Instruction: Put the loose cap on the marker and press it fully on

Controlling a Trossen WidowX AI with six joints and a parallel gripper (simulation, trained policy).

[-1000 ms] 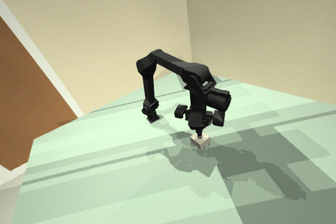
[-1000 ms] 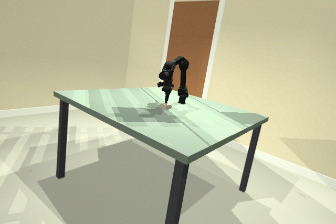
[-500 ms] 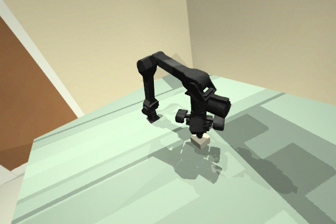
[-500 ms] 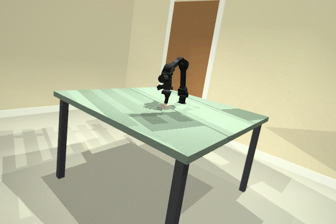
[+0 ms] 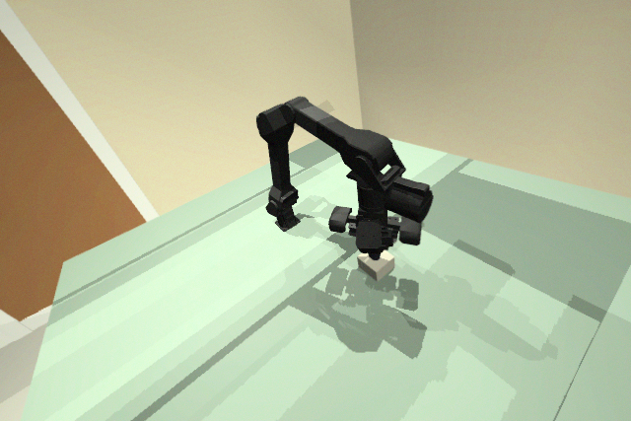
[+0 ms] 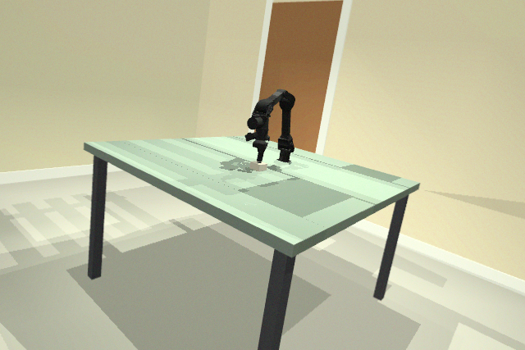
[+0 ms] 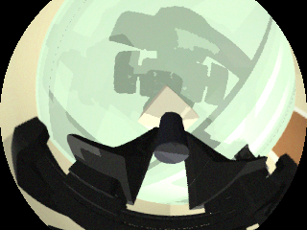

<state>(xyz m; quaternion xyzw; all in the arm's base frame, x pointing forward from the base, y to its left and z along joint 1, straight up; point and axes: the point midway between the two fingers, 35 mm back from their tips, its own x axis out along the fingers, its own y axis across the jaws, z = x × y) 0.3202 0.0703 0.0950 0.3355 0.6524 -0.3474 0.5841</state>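
Now: the dark cap 1 cm above my gripper tip. Round my gripper tip: holder block: 4 cm below.
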